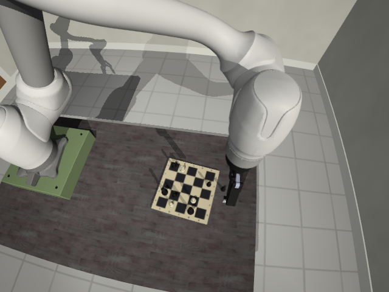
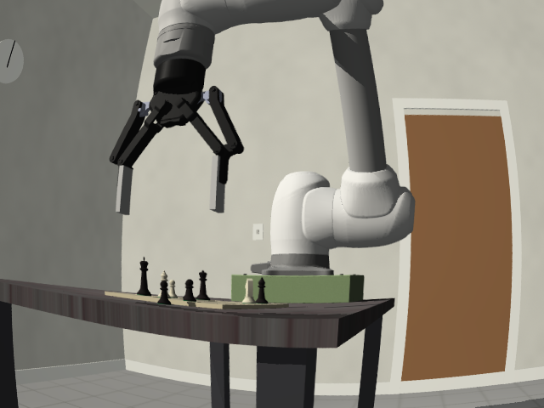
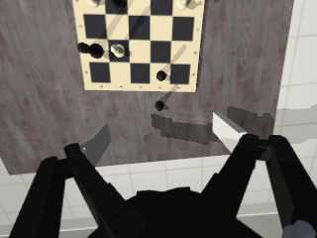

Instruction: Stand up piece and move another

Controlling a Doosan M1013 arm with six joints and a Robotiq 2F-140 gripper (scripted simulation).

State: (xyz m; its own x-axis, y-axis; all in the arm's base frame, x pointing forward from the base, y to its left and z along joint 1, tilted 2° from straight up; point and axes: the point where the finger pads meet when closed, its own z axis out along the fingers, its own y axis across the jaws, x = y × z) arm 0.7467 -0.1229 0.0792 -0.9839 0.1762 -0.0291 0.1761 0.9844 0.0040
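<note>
Right now my hand is 14 cm past the chessboard and 13 cm above it. Also, from my hand: white pawn: 20 cm behind, 11 cm below, 6 cm to the right.
</note>
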